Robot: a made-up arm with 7 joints.
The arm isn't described. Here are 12 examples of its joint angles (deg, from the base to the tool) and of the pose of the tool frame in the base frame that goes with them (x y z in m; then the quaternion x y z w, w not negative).
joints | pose
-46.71 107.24 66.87 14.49 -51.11 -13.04 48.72 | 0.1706 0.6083 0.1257 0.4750 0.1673 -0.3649 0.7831
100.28 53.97 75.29 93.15 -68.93 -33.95 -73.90 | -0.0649 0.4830 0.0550 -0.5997 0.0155 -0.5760 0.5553
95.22 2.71 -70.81 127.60 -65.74 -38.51 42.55 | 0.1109 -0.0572 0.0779 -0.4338 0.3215 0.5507 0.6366
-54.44 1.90 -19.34 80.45 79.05 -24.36 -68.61 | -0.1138 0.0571 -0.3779 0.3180 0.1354 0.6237 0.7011
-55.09 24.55 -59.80 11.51 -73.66 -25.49 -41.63 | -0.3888 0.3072 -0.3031 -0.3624 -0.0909 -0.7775 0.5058
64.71 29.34 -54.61 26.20 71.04 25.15 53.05 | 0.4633 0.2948 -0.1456 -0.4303 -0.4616 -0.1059 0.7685
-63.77 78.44 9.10 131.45 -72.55 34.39 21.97 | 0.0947 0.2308 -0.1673 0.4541 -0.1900 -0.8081 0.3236
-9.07 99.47 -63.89 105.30 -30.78 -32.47 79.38 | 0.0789 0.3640 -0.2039 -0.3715 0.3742 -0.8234 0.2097
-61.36 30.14 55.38 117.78 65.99 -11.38 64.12 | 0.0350 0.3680 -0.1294 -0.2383 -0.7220 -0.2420 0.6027
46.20 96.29 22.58 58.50 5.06 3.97 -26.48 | 0.0486 0.5220 0.2362 0.7607 -0.5920 0.2305 0.1330
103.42 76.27 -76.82 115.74 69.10 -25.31 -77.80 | 0.2381 0.2272 0.1116 0.0533 -0.9127 0.3052 0.2664
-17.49 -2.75 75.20 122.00 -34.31 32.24 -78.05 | 0.0117 0.3377 -0.1498 0.9254 -0.0287 0.3711 0.0712
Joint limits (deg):
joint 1: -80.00..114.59
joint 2: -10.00..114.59
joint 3: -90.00..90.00
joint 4: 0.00..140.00
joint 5: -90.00..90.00
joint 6: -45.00..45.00
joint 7: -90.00..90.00
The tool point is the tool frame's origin. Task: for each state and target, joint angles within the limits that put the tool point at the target. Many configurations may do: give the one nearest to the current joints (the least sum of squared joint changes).
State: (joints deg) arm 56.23 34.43 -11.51 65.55 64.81 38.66 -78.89
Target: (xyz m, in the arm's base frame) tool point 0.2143 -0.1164 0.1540
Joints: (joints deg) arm 89.62 -10.00 -53.11 93.01 64.81 38.66 -78.89
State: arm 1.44 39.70 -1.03 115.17 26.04 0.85 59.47
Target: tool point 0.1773 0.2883 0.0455
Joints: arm 13.25 49.14 29.92 125.48 26.04 0.85 59.47
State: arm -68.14 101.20 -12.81 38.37 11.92 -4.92 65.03
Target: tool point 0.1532 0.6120 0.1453
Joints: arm -37.42 114.31 -13.09 7.60 11.92 -4.92 65.03
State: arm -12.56 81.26 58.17 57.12 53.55 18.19 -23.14
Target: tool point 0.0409 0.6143 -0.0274
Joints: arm -15.58 66.48 75.32 45.38 53.55 18.19 -23.14
